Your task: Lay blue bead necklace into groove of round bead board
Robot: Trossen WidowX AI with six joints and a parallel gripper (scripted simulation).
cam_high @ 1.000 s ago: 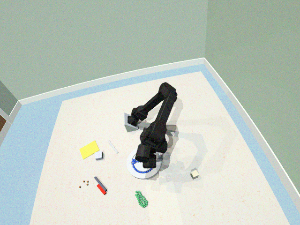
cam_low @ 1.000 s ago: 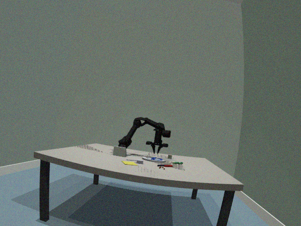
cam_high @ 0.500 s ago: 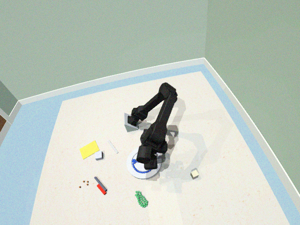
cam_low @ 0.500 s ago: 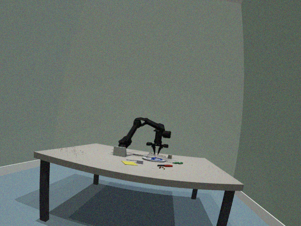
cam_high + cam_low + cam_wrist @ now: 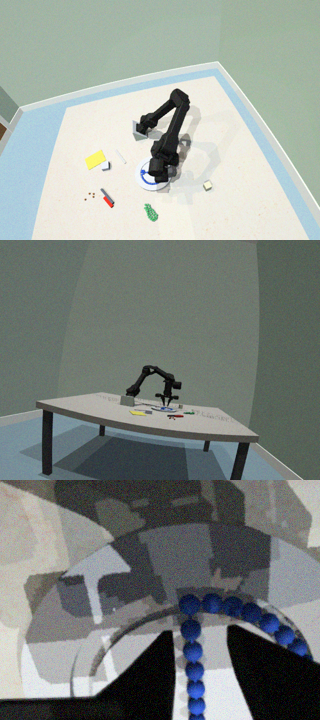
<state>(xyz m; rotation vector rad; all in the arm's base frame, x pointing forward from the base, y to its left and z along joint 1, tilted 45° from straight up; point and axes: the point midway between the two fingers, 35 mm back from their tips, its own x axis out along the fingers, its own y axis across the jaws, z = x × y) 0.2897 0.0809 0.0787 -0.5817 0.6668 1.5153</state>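
Right now my gripper tip is 50 mm to the left of the round bead board, 10 mm past it and 10 mm above it. Also, from my gripper tip: grey tool 300 mm to the right, 120 mm ahead, 20 mm below; then cream cube 210 mm to the left, 110 mm ahead, 10 mm below; then stick 250 mm to the right, 140 mm behind, 20 mm below.
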